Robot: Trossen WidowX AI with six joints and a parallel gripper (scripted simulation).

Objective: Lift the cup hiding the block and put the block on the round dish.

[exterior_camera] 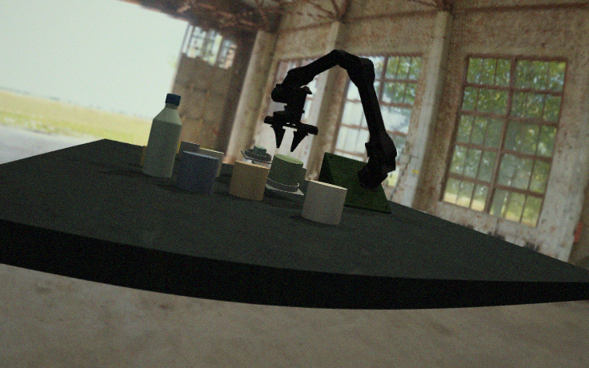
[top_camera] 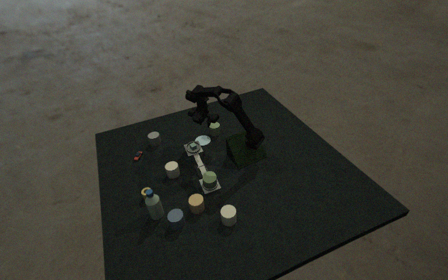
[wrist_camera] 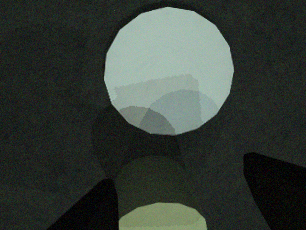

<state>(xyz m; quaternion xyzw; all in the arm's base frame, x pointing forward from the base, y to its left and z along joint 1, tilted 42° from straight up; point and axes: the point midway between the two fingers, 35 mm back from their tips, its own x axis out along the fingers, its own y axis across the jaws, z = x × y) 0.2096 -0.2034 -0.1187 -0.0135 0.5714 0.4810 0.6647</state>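
The green block is 110 mm ahead of my gripper tip, 130 mm to the left of it and 20 mm below it. The rest, counted from my gripper tip: green cup (100 mm ahead, 400 mm to the left, 50 mm below); then round dish (20 mm ahead, 110 mm below); then grey cup (290 mm ahead, 120 mm to the right, 70 mm below).
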